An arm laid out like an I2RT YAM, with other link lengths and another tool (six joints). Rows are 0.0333 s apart.
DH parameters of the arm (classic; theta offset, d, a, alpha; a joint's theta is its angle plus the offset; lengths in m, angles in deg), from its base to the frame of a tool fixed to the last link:
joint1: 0 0.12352 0.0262 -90
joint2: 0 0 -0.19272 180
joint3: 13.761 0 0.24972 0
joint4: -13.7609 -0.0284 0.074 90
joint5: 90 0.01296 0 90
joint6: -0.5 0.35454 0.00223 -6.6
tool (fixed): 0 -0.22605 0 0
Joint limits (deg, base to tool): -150..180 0..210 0..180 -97..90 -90..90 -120..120
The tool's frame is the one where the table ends.
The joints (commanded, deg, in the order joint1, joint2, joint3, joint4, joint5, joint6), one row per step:
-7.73 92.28 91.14 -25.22 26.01 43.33
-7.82 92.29 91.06 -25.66 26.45 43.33
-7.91 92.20 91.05 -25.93 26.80 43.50
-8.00 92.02 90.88 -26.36 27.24 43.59
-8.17 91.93 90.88 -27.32 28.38 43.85
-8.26 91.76 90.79 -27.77 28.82 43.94
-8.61 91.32 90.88 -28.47 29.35 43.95
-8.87 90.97 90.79 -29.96 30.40 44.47
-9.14 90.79 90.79 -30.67 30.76 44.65
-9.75 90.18 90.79 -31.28 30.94 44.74
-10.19 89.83 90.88 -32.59 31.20 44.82
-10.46 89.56 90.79 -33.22 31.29 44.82
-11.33 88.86 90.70 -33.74 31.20 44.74
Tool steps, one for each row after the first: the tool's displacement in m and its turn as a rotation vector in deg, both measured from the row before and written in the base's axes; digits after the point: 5 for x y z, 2 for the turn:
-0.00138 -0.00135 -0.00165 -0.12 0.55 -0.48
-0.00135 -0.00122 -0.00002 -0.01 0.12 -0.47
-0.00201 -0.00127 -0.00088 -0.08 0.39 -0.52
-0.00365 -0.00299 -0.00139 -0.22 0.79 -1.28
-0.00201 -0.00124 -0.00040 -0.09 0.34 -0.51
-0.00371 -0.00310 0.00218 -0.22 0.20 -0.82
-0.00548 -0.00317 -0.00160 0.02 0.98 -1.40
-0.00274 -0.00229 -0.00043 0.02 0.44 -0.66
-0.00429 -0.00420 0.00271 -0.03 -0.04 -0.80
-0.00434 -0.00300 -0.00027 0.07 0.83 -0.70
-0.00253 -0.00170 -0.00036 0.03 0.45 -0.35
-0.00472 -0.00533 0.00272 -0.02 -0.05 -0.76

